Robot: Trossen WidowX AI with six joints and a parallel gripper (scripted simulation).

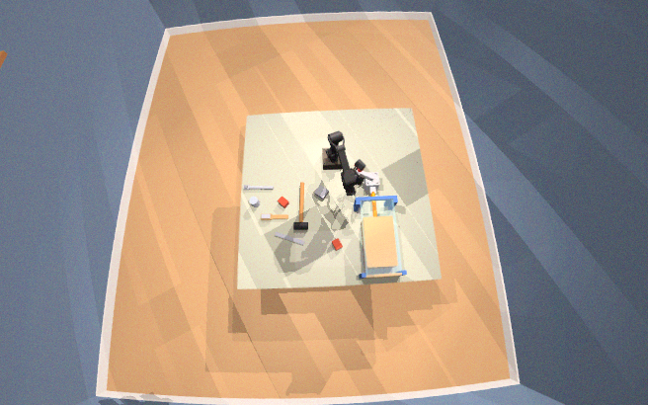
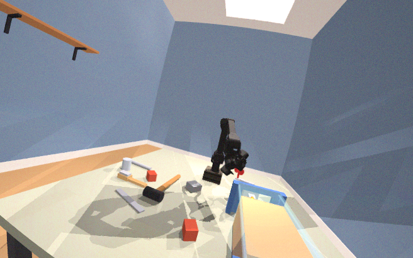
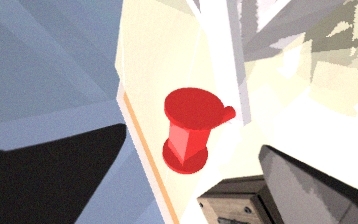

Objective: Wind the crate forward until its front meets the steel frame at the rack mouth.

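My gripper tip is now 3 cm above the red knob, 2 cm past it and 1 cm to the right of it. The rest, counted from my gripper tip: blue steel frame 20 cm ahead, 10 cm to the left, 6 cm below; white hand winch 13 cm below, 9 cm to the left, 2 cm ahead; crank arm 5 cm below, 4 cm to the left, 1 cm ahead.
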